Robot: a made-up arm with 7 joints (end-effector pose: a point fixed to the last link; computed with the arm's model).
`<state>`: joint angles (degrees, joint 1 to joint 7).
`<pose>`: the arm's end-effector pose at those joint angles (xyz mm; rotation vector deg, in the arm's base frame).
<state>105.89 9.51 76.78 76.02 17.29 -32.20 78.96</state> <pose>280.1 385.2 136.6 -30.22 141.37 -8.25</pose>
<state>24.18 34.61 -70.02 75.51 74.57 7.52 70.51</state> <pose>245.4 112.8 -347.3 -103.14 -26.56 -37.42</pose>
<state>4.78 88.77 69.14 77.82 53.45 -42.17 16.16</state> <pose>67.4 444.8 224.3 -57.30 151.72 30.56</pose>
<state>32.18 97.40 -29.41 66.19 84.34 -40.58 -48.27</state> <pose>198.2 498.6 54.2 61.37 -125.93 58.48</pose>
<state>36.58 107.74 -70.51 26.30 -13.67 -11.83 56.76</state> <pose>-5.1 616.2 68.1 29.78 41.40 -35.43</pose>
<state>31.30 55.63 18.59 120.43 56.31 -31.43 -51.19</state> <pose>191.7 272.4 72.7 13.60 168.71 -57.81</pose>
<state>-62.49 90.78 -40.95 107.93 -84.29 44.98 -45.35</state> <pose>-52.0 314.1 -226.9 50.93 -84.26 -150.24</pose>
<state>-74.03 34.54 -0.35 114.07 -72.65 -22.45 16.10</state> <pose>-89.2 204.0 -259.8 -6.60 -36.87 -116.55</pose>
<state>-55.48 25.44 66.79 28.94 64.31 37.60 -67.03</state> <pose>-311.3 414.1 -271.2 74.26 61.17 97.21</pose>
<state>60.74 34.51 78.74 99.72 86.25 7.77 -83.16</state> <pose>84.2 435.0 7.2 66.75 75.85 -136.81</pose>
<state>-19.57 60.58 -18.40 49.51 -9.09 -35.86 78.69</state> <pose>76.3 461.0 -316.8 -41.65 8.65 -83.32</pose>
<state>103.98 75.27 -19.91 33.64 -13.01 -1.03 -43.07</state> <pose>135.0 565.3 166.0 124.24 -85.14 66.48</pose>
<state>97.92 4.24 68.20 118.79 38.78 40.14 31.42</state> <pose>143.8 310.4 101.1 34.85 149.93 -15.43</pose>
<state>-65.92 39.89 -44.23 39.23 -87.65 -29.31 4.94</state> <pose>-355.5 322.9 -281.3 -80.08 20.69 -122.07</pose>
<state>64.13 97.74 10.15 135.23 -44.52 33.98 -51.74</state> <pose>33.3 207.7 173.9 -95.96 52.96 -20.28</pose>
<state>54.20 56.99 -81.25 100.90 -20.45 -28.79 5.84</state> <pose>292.1 171.5 -165.3 1.46 -94.06 -129.43</pose>
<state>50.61 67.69 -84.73 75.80 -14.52 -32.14 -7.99</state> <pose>287.2 331.8 -207.4 20.97 -76.03 -106.51</pose>
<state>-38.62 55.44 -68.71 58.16 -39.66 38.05 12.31</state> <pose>-189.9 333.1 -359.6 10.76 47.47 -114.77</pose>
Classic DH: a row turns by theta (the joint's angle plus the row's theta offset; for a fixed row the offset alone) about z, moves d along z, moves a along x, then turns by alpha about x. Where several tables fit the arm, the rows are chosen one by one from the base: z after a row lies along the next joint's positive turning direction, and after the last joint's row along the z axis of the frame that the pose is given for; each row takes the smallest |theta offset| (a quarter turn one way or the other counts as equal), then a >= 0, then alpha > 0; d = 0 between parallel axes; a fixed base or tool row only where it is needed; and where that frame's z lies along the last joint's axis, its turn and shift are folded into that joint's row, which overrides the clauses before.
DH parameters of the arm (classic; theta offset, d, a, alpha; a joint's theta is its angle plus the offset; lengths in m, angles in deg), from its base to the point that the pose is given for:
base (fixed): 0 0 0 90
joint 1: 90 -0.0975 0 90
joint 2: 90 0 0 90
joint 3: 90 -0.2905 0 90
joint 4: 0 0 0 -90
joint 5: 0 -0.2467 0 -90
joint 6: -90 0 0 90
joint 7: 90 0 0 90
tool (fixed): -90 0 0 0

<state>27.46 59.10 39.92 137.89 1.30 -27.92 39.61</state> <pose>96.0 244.2 90.4 -84.03 108.68 97.89</pose>
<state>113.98 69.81 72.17 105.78 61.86 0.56 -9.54</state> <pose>-152.9 385.2 11.5 -5.42 81.08 -27.43</pose>
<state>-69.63 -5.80 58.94 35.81 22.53 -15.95 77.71</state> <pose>-443.3 170.9 -244.0 -13.04 -22.93 46.48</pose>
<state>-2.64 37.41 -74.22 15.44 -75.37 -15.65 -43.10</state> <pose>-3.3 368.2 -458.4 5.34 -32.27 -144.94</pose>
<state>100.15 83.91 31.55 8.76 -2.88 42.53 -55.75</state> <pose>30.9 630.9 38.1 45.15 -22.45 121.28</pose>
